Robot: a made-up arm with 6 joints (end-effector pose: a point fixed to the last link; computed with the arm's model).
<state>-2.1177 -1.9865 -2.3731 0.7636 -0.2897 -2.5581</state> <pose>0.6 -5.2 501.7 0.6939 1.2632 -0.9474</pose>
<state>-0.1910 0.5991 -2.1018 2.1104 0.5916 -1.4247</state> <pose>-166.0 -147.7 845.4 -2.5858 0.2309 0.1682</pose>
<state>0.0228 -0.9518 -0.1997 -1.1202 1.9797 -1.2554</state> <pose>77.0 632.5 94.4 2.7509 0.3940 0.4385</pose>
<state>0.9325 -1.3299 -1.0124 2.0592 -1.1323 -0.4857</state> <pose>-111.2 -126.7 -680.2 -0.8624 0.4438 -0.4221</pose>
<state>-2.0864 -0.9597 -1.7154 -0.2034 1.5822 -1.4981</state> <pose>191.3 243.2 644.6 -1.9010 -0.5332 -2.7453</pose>
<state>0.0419 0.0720 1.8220 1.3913 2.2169 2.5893</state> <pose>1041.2 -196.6 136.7 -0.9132 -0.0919 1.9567</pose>
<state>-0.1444 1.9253 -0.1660 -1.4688 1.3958 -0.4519</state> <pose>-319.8 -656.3 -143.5 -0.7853 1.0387 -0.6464</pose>
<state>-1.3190 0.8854 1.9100 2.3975 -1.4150 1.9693</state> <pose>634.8 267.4 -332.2 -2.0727 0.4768 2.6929</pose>
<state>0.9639 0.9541 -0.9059 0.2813 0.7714 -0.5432</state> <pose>280.7 -559.7 -502.7 0.5225 -0.8713 -1.2700</pose>
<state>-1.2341 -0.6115 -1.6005 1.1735 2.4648 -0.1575</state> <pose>-382.8 -89.6 298.7 -0.5044 0.1347 -2.4765</pose>
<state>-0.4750 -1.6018 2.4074 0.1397 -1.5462 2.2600</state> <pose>597.3 -701.9 152.5 -2.5404 1.0033 1.1975</pose>
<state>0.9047 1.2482 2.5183 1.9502 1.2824 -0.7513</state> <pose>-226.9 464.7 772.2 -2.1561 -0.6388 -1.3030</pose>
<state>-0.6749 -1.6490 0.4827 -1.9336 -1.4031 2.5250</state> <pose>-214.1 509.6 -43.5 -0.5709 1.2154 -0.8085</pose>
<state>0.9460 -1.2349 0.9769 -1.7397 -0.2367 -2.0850</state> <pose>-95.9 331.8 430.5 -1.6328 0.9920 -1.8522</pose>
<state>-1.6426 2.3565 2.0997 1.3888 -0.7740 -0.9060</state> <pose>-183.6 650.0 -624.2 -0.3282 -0.9300 1.1960</pose>
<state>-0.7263 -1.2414 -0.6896 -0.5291 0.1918 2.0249</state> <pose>-219.8 -57.3 52.9 1.5879 -0.4848 2.7469</pose>
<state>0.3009 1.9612 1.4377 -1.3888 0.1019 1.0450</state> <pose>664.5 -81.9 300.9 3.0196 0.1578 -0.3039</pose>
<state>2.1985 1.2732 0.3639 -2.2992 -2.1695 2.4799</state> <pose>-16.7 -936.9 84.3 1.1848 -0.3384 2.5276</pose>
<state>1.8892 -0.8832 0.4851 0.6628 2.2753 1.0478</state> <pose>113.6 351.8 449.5 -0.7194 -0.2007 -2.5621</pose>
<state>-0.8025 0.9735 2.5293 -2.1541 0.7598 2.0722</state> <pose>298.1 379.7 68.4 -2.9392 -0.1684 -0.0979</pose>
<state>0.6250 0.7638 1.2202 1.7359 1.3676 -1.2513</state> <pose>418.1 -531.3 671.0 -2.8946 0.7842 -1.7449</pose>
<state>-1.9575 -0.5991 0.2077 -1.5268 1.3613 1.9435</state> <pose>-586.5 31.4 -161.2 0.6639 -1.4268 -2.7649</pose>
